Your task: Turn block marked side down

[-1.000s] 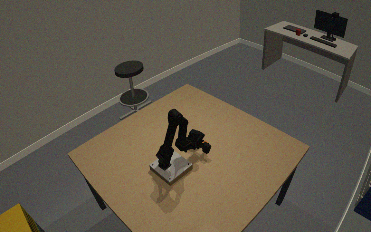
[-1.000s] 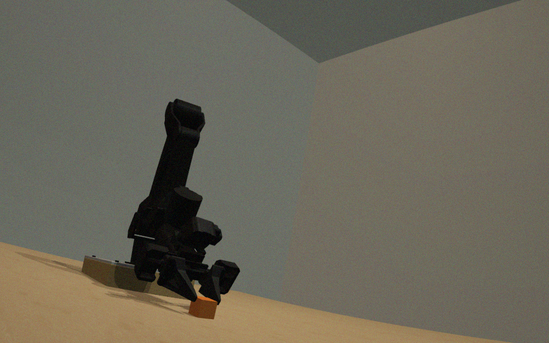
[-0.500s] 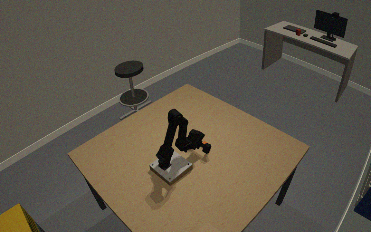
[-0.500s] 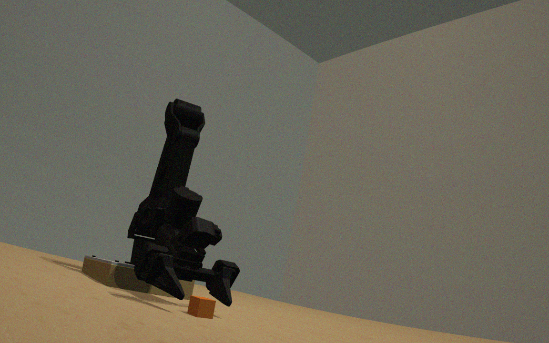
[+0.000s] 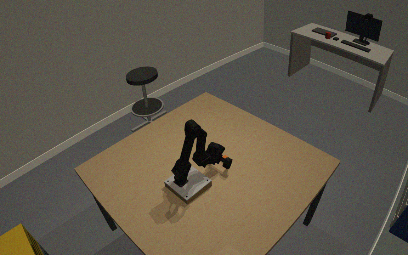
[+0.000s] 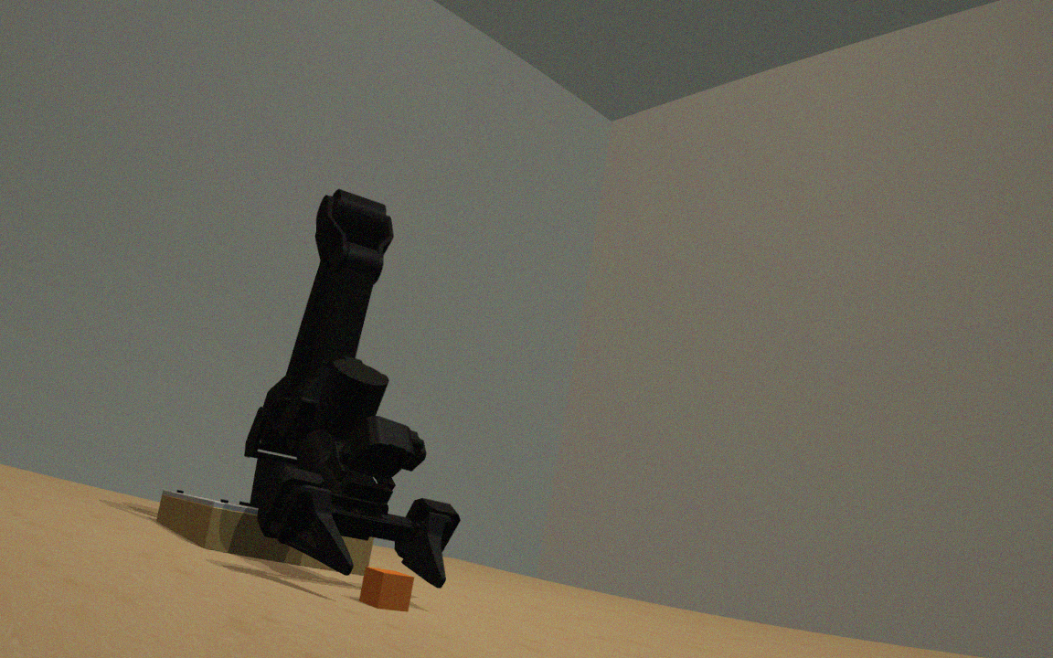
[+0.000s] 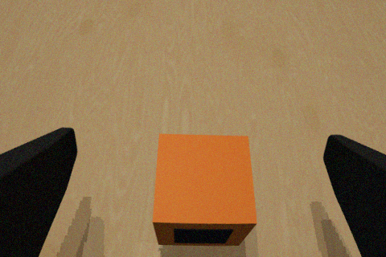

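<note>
Right now the orange block is 20 mm behind my gripper tip and 10 mm below it.
</note>
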